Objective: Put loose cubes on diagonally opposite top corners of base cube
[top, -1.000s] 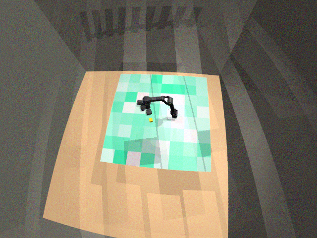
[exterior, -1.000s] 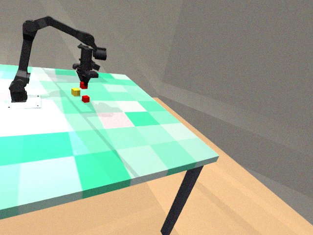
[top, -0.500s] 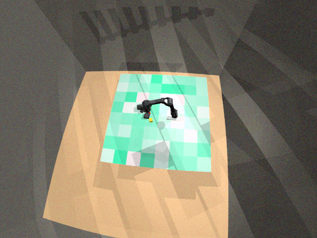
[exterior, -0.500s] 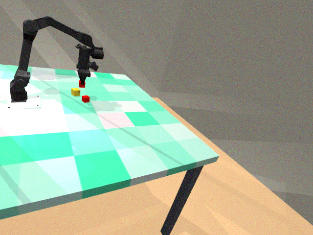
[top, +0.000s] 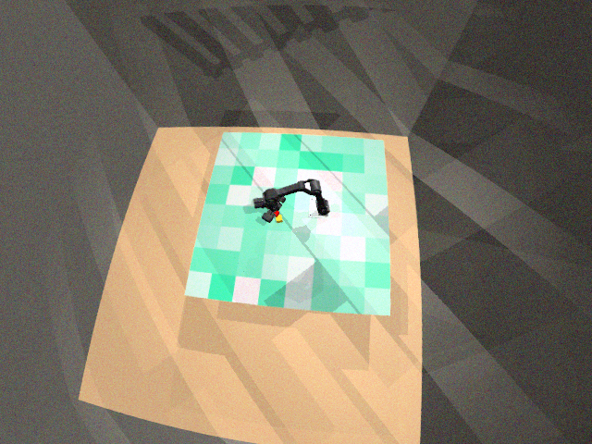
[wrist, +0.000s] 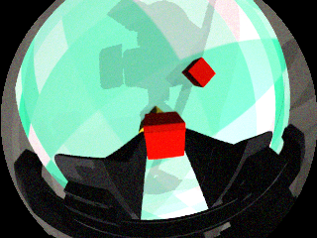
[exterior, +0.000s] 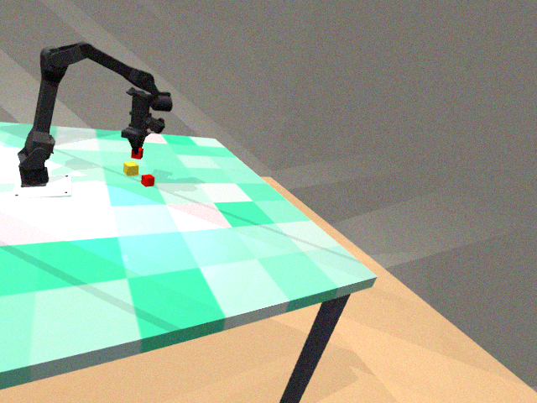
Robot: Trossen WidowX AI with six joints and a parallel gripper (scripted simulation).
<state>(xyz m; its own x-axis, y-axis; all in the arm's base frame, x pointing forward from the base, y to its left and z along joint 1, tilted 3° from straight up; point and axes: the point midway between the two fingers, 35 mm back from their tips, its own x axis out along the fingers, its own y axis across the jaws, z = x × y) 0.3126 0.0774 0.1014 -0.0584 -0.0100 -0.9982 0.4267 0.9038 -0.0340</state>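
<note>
Now: the yellow cube 7 cm below my gripper tip, 2 cm behind it and 1 cm to the left of it.
</note>
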